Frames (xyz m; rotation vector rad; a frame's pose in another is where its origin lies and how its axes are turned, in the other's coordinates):
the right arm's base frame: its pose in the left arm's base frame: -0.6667 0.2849 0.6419 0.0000 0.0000 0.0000
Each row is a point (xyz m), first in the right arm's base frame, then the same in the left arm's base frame.
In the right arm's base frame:
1: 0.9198 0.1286 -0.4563
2: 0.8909 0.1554 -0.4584
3: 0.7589 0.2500 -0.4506
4: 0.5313 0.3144 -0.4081
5: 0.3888 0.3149 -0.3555
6: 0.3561 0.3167 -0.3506
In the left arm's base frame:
1: 0.2531 0.4135 0.1856
2: 0.2242 0.4403 0.1835
3: 0.0922 0.5349 0.1913
4: -0.1354 0.5993 0.2338
5: -0.2779 0.5998 0.2864
6: -0.3106 0.6016 0.2913

